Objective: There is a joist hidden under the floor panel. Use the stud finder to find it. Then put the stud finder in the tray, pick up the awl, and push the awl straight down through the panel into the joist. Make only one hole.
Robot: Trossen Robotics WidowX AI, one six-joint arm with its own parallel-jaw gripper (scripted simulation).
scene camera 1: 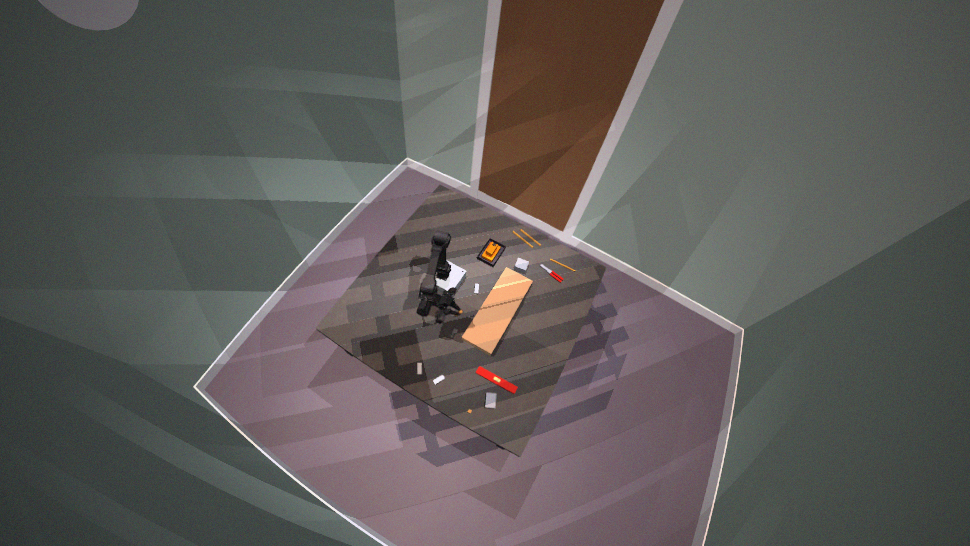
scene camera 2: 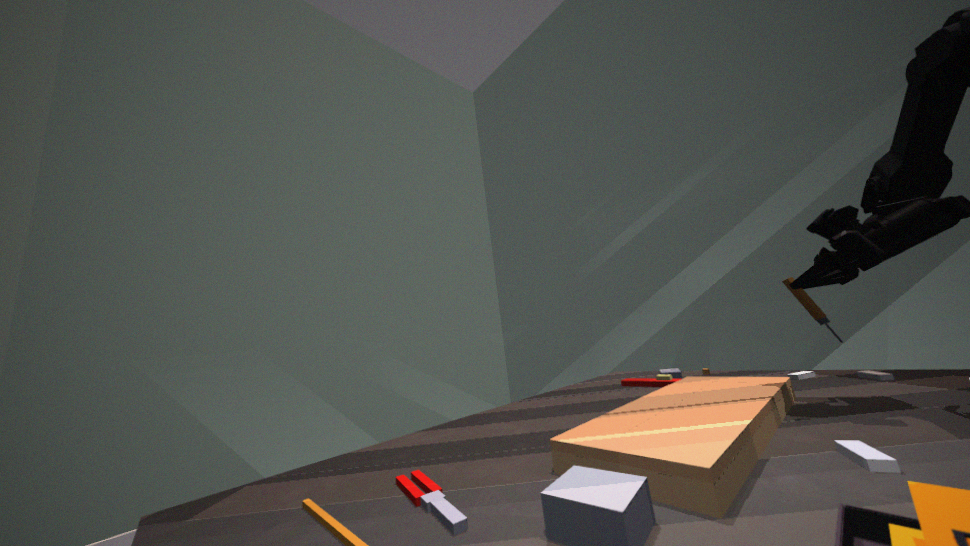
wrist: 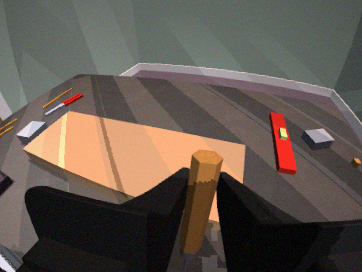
The gripper [scene camera 2: 790,288] holds a yellow-handled awl. Further things: a red level [wrist: 284,156].
The gripper shows as well in the wrist view [wrist: 202,176].
